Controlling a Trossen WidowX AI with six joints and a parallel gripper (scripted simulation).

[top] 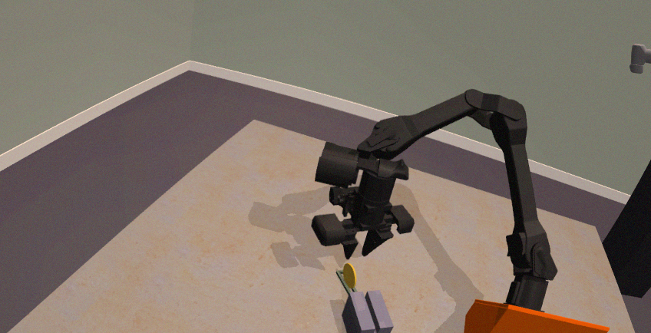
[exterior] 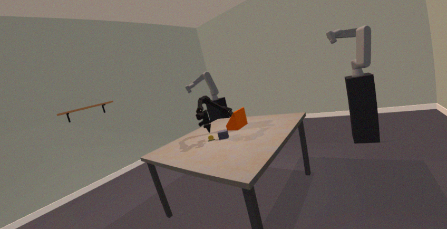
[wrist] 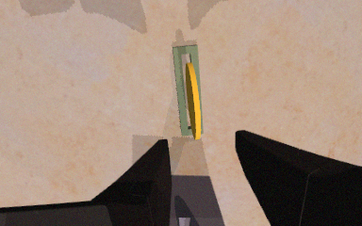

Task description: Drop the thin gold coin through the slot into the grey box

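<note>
The gold coin is 6 cm below my gripper tip.
</note>
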